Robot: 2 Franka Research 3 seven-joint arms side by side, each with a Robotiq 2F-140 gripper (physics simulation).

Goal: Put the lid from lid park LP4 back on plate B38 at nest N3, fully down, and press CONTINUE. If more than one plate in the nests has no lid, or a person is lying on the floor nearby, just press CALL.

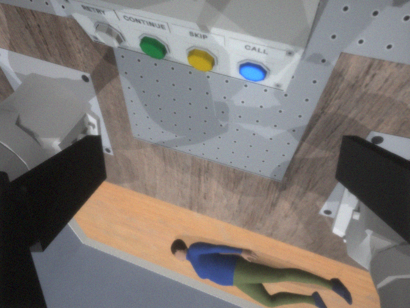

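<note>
A blue CALL button (252, 72) looks bright at the right end of the pale button panel (274, 56). The green CONTINUE button (153, 47) is further left, with a yellow SKIP button (201, 59) between them. My right gripper (221, 157) is wide open and empty, its two black fingers at the left and right, apart from the buttons. A person (212, 265) in a blue top and green trousers lies on the floor (131, 209) beyond the table edge. Plate B38, nest N3, the lid, lid park LP4 and my left gripper do not show.
A grey RETRY button (108, 35) is at the panel's left end. A perforated grey plate (175, 107) lies below the panel on the brown wood-grain table top (200, 182). Grey robot parts on mounting plates stand at the left and right. A blue-grey floor area (115, 280) is at the lower left.
</note>
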